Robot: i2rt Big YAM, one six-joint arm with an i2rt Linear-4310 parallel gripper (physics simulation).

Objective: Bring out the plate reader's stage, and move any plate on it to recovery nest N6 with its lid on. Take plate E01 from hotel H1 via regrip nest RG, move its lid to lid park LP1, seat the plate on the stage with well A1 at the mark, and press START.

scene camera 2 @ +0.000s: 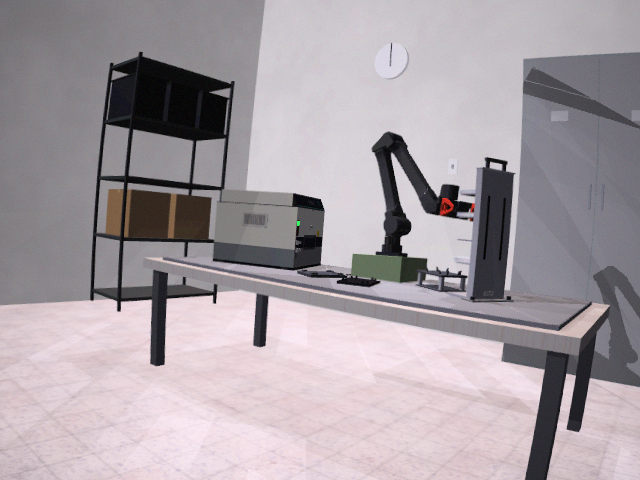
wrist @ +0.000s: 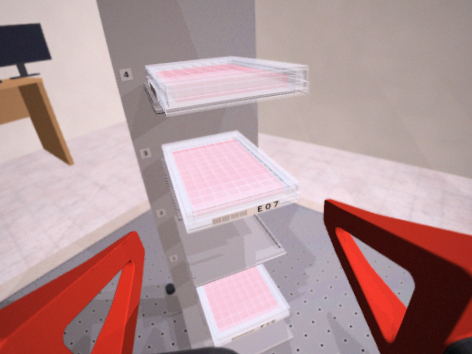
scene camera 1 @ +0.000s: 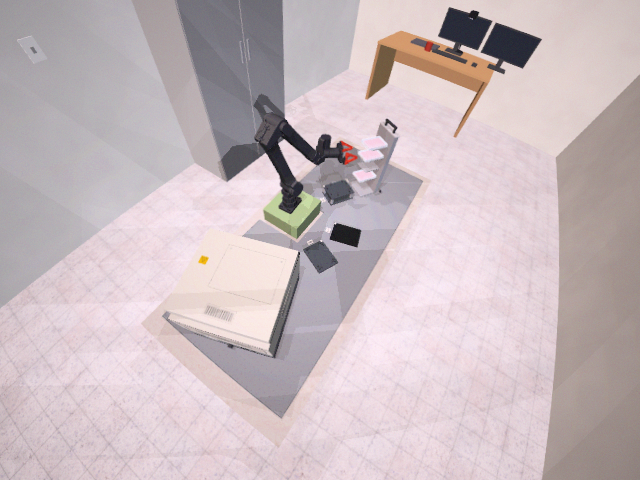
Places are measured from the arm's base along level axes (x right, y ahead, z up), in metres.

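Where they show: gripper, fingertip midpoint: point(scene camera 2: 465, 210) point(wrist: 231, 226) point(scene camera 1: 355, 152); arm's base, origin of the base link: point(scene camera 2: 391, 256) point(scene camera 1: 290, 204).
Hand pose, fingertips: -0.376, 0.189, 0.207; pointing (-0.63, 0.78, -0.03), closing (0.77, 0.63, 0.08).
Each offset is from my fingertips to the centre of the thing, as dx, dy, dz.
My gripper point(scene camera 1: 353, 151) point(scene camera 2: 460, 207) point(wrist: 231, 226) is open and empty, its red fingers in front of the grey hotel tower @[-0.102, +0.099, -0.065] point(scene camera 1: 388, 161) point(scene camera 2: 493, 232) point(wrist: 185, 30). In the wrist view a lidded pink plate @[-0.069, +0.076, +0.062] point(wrist: 230, 82) sits at level 4; its label is not readable. Plate E07 @[-0.069, +0.075, -0.016] point(wrist: 225, 172) sits at level 3, the level 2 shelf @[-0.078, +0.082, -0.108] point(wrist: 235, 257) is bare, and a lower plate @[-0.069, +0.076, -0.173] point(wrist: 242, 300) sits at level 1. The cream plate reader @[+0.934, -0.050, -0.136] point(scene camera 1: 248, 289) point(scene camera 2: 253, 232) shows a green light; no stage shows outside it. The labels RG, LP1 and N6 are not readable.
A raised dark nest @[+0.079, -0.023, -0.261] point(scene camera 1: 338, 191) point(scene camera 2: 442, 276) stands between the green arm base point(scene camera 1: 292, 217) point(scene camera 2: 382, 267) and the hotel. A black flat nest @[+0.329, +0.160, -0.289] point(scene camera 1: 345, 234) point(scene camera 2: 358, 281) and a dark grey one @[+0.530, +0.105, -0.290] point(scene camera 1: 320, 256) point(scene camera 2: 320, 273) lie between base and reader.
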